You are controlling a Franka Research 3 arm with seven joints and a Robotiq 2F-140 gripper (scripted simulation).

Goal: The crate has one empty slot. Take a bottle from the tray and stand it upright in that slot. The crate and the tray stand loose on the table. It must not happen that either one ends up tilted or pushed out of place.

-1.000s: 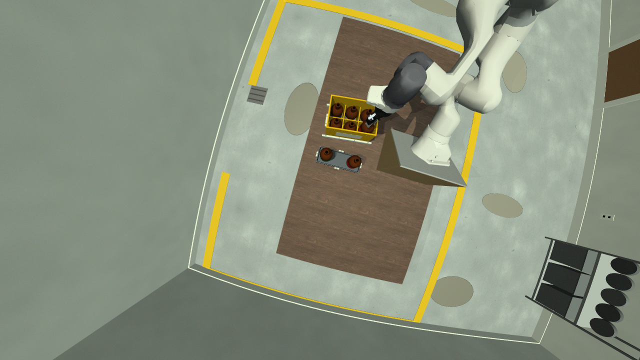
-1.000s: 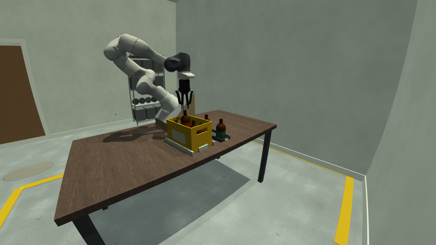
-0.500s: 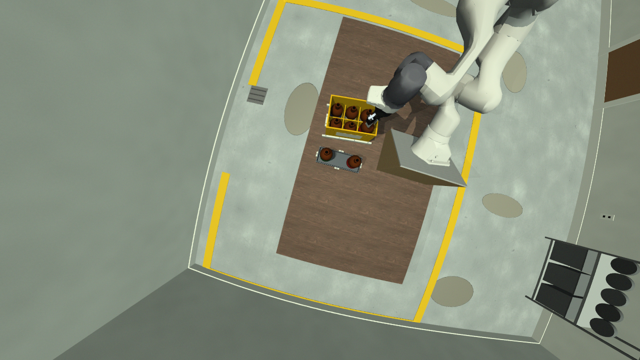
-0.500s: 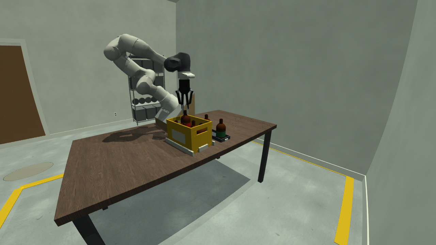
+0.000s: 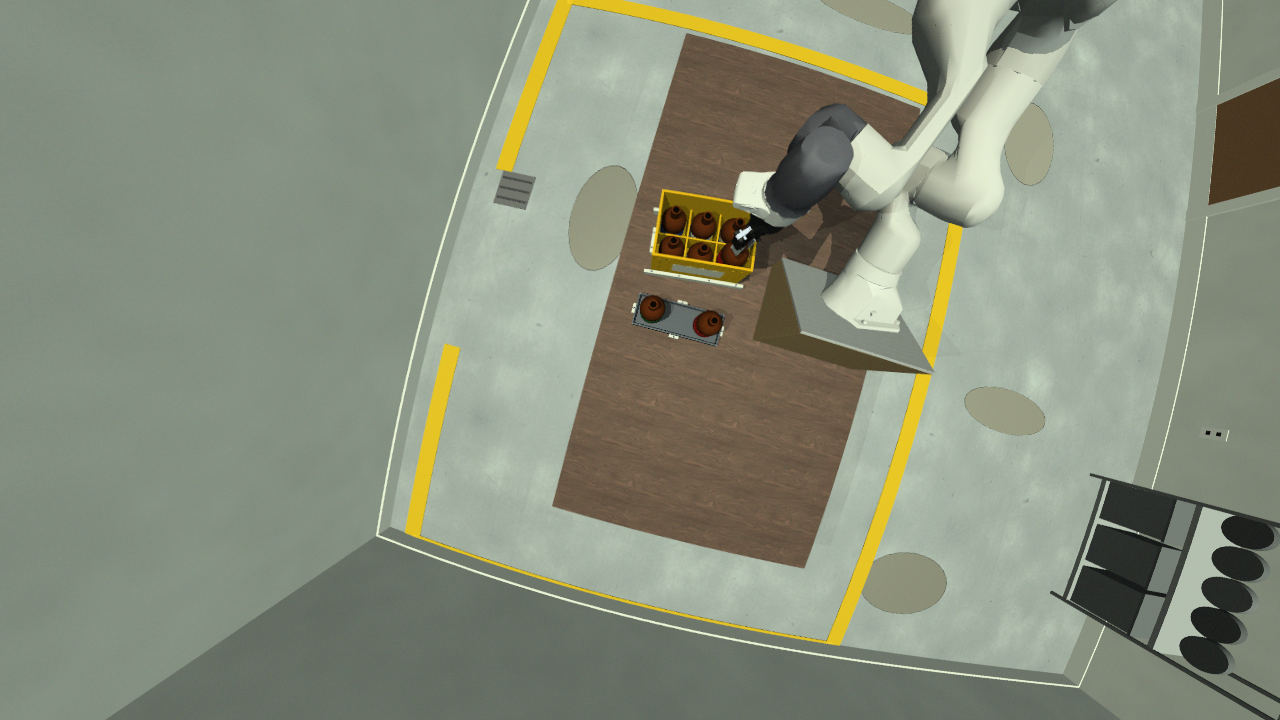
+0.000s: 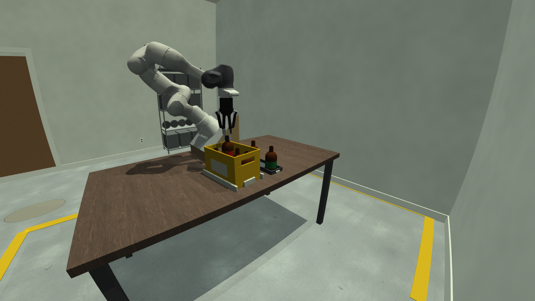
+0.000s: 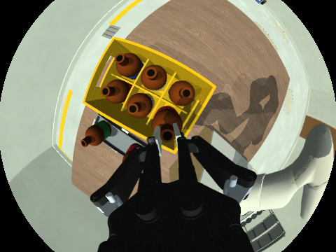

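Right now my hand is 15 cm above the yellow crate, 9 cm short of it and 4 cm to the left of it. From my hand the other things lie so: grey tray (22 cm below, 19 cm to the left, 11 cm ahead).
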